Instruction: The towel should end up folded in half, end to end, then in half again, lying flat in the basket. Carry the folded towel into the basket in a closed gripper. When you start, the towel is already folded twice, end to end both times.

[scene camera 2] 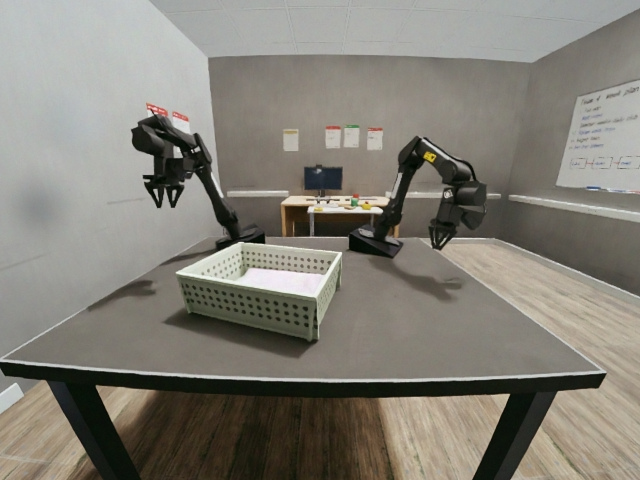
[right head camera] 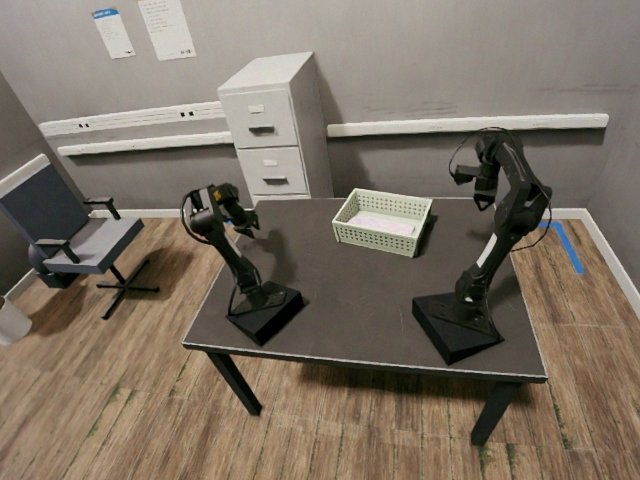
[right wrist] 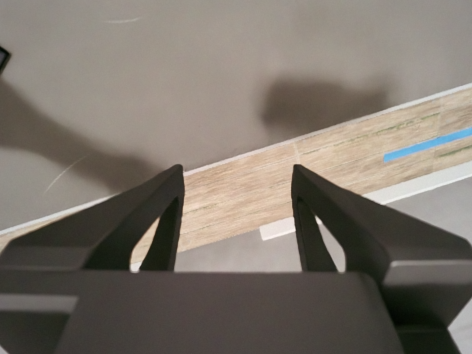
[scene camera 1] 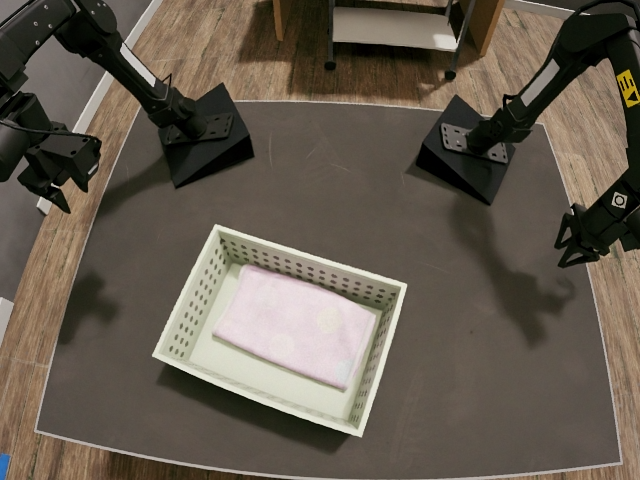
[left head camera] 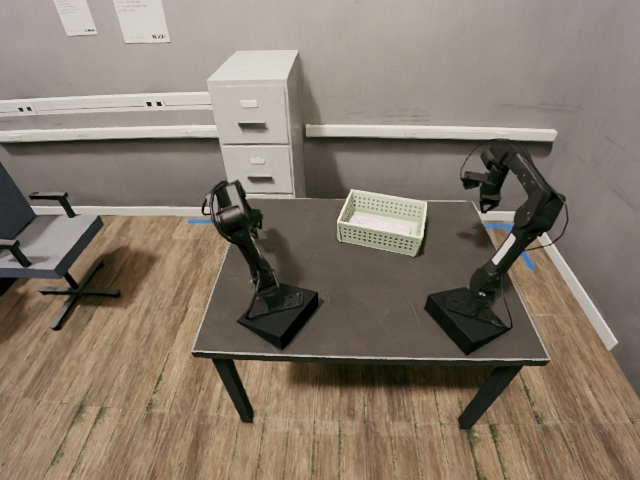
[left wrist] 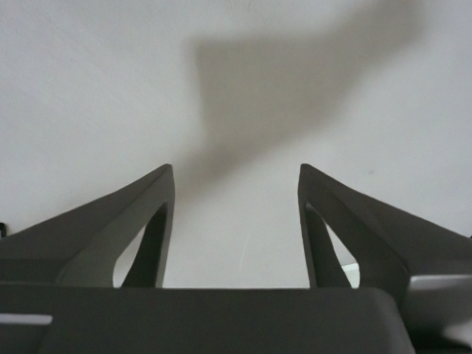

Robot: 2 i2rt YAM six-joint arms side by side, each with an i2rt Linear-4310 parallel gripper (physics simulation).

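The pink towel [left head camera: 382, 224] [right head camera: 381, 223] [scene camera 1: 294, 325] [scene camera 2: 283, 279] with pale spots lies flat as a folded rectangle on the floor of the light green basket [left head camera: 379, 244] [right head camera: 376, 246] [scene camera 1: 279, 406] [scene camera 2: 248, 311]. It lies inside the walls, near one long side. My left gripper [scene camera 1: 558, 256] [scene camera 2: 438, 248] [left wrist: 236, 178] is open and empty, raised at the right of scene camera 1, well away from the basket. My right gripper [scene camera 1: 77, 201] [scene camera 2: 165, 206] [right wrist: 237, 176] is open and empty, raised at the left of scene camera 1, also well away from the basket. No part of either gripper touches the towel.
The basket stands on the dark table [left head camera: 351, 310] [right head camera: 341, 315] [scene camera 1: 465, 403] [scene camera 2: 392, 341], towards its far edge in the head views. A filing cabinet [left head camera: 253, 116] [right head camera: 263, 121] stands behind the table. A chair [left head camera: 46, 248] [right head camera: 87, 242] stands at the left in the head views.
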